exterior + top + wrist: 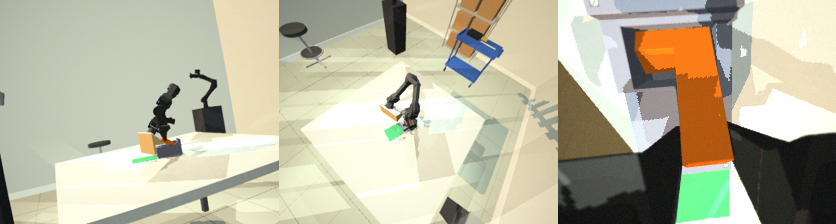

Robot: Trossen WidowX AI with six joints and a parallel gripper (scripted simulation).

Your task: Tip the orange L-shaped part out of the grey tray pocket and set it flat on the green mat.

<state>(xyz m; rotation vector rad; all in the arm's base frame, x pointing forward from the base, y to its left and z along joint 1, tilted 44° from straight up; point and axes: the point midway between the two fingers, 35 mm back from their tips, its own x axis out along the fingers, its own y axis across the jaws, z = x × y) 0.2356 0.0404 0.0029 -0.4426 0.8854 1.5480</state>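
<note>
Right now the green mat is 140 mm to the right of my gripper tip, 110 mm below it and 40 mm behind it. Also, from my gripper tip: orange L-shaped part: 40 mm to the left, 30 mm below, 10 mm behind.
</note>
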